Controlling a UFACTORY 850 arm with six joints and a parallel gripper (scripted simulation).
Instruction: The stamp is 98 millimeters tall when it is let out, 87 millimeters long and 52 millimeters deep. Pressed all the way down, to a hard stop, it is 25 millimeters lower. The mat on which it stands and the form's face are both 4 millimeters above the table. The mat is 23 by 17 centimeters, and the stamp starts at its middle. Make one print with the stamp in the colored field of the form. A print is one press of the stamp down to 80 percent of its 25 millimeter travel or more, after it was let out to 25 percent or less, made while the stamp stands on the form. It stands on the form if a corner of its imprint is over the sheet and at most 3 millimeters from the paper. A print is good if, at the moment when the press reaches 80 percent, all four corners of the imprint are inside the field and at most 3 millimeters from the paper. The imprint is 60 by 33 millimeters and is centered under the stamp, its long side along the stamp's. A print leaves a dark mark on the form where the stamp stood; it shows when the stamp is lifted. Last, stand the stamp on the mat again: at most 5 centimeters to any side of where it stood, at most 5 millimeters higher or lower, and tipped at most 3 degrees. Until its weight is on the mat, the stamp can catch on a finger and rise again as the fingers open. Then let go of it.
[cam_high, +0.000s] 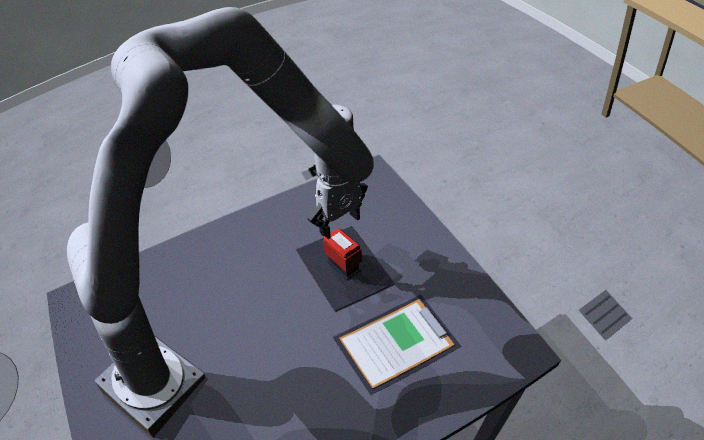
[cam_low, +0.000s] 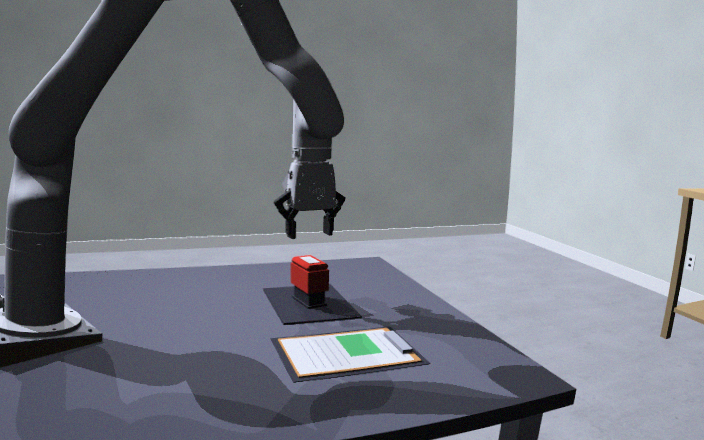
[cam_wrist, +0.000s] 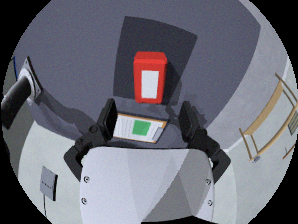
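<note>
Now: the red stamp 120 mm below my hand. The rest, counted from my hand: dark mat 170 mm below; form 260 mm to the right, 160 mm below, 50 mm ahead.
</note>
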